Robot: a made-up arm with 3 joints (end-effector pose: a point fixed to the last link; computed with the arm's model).
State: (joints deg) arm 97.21 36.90 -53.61
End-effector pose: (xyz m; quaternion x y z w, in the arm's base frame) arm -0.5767 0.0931 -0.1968 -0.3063 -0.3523 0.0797 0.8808
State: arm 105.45 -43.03 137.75
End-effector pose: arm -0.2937 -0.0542 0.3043 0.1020 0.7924 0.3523 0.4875
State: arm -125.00 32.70 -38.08
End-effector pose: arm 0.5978 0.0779 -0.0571 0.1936 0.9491 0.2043 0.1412
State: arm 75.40 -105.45 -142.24
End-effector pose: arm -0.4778 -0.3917 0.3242 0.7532 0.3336 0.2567 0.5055
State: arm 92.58 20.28 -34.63
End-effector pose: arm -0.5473 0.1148 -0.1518 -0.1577 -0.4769 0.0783 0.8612
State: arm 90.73 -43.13 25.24
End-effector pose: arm -0.3252 0.2055 0.0924 0.1988 -0.7886 -0.3091 0.4930
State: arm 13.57 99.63 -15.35
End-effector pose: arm -0.3384 -0.2449 0.5005 -0.1908 0.0100 0.7398 0.6452
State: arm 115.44 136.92 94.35
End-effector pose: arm -0.0482 -0.1853 -0.2025 0.1702 0.3548 -0.9145 0.0944
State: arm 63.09 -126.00 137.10
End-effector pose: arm -0.1878 -0.3831 0.1976 0.5363 0.4470 0.7115 0.0796
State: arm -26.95 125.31 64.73
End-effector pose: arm -0.0758 -0.2363 0.3413 0.6372 -0.1487 0.6188 0.4346
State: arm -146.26 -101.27 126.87
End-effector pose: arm -0.0212 -0.2990 -0.1720 -0.5315 0.1068 0.5614 0.6252
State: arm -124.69 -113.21 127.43
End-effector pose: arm 0.1039 -0.3343 -0.1189 -0.6749 -0.0132 0.4914 0.5503
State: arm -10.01 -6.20 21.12
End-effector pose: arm -0.0963 0.1803 0.4423 -0.0145 -0.0967 -0.0521 0.9938
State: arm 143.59 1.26 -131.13
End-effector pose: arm -0.5066 0.1703 -0.2447 -0.0074 -0.1085 -0.0081 0.9940
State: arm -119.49 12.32 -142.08
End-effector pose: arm 0.3619 0.2188 -0.3475 0.0210 -0.7528 -0.1052 0.6495
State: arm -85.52 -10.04 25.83
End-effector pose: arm 0.3111 0.1874 0.2393 -0.0723 0.4957 -0.0493 0.8640
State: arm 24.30 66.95 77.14
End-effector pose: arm -0.2925 0.0225 0.1415 0.2454 -0.6457 0.4940 0.5281
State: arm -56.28 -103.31 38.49
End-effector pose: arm 0.3526 0.0067 0.0469 -0.5772 0.0959 -0.5310 0.6129
